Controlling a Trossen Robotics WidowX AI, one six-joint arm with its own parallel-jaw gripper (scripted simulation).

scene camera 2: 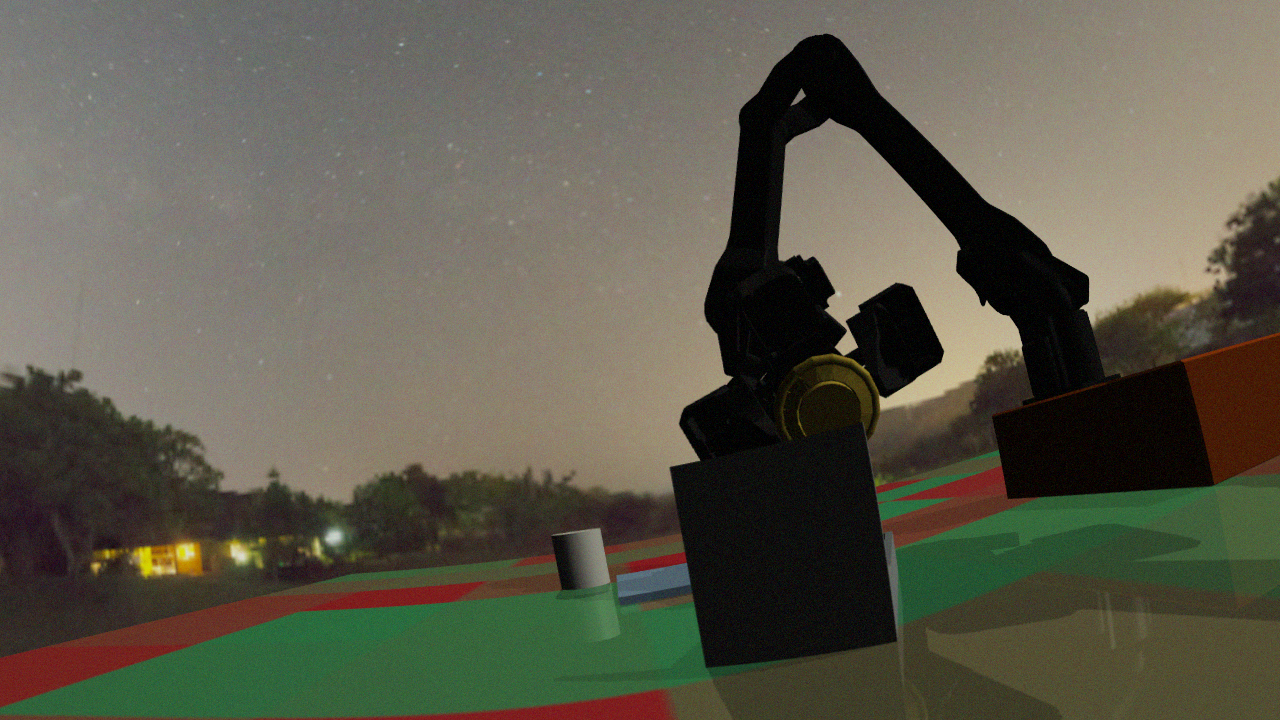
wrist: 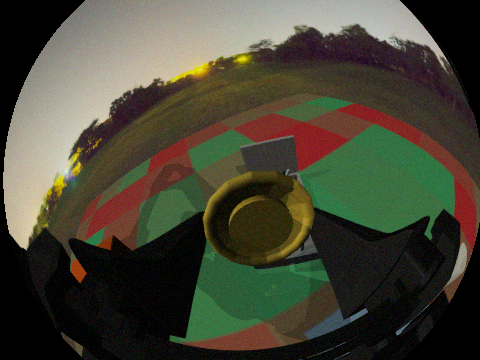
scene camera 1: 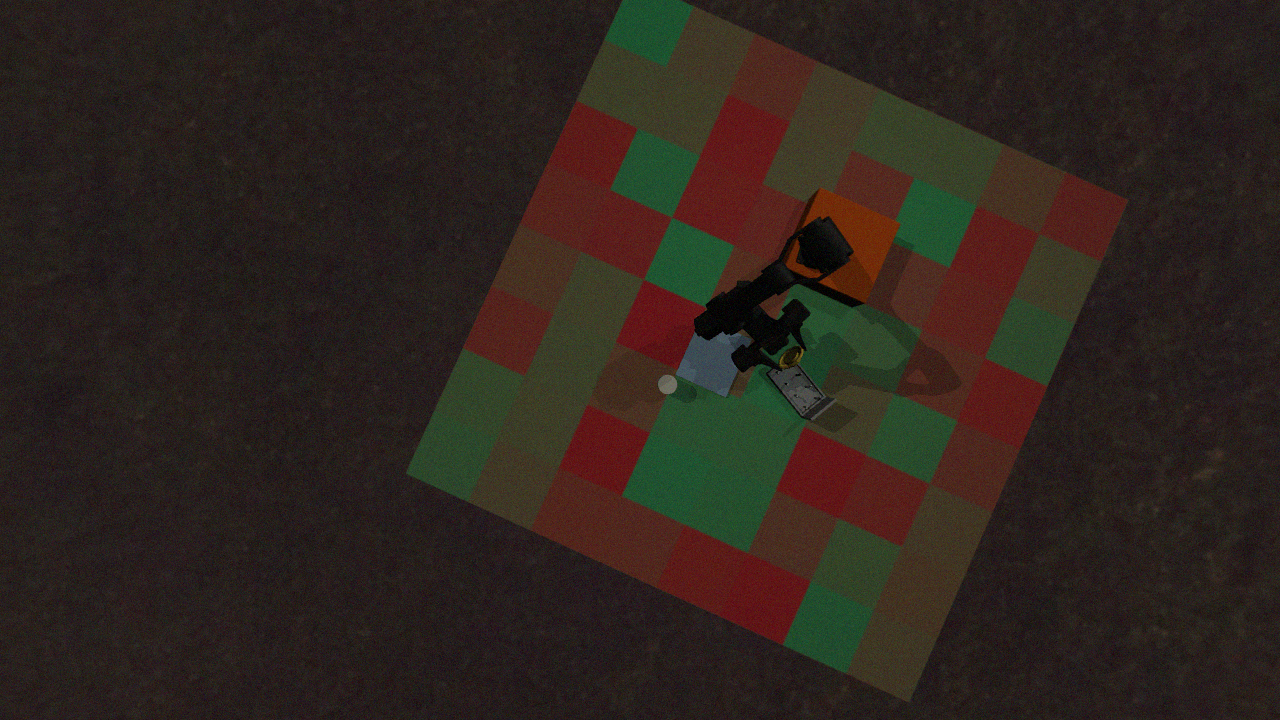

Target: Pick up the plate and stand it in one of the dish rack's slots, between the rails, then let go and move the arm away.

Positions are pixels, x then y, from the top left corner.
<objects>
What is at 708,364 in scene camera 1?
A light blue mat.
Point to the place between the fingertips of my gripper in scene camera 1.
At 793,360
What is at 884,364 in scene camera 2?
My gripper.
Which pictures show the dish rack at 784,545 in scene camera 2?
Scene camera 2, the wrist view and scene camera 1: all of them.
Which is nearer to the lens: the plate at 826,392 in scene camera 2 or the dish rack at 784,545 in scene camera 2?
The dish rack.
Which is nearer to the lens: the plate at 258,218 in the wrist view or the dish rack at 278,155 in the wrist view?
The plate.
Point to a dish rack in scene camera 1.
798,388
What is my gripper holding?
A plate.
</objects>
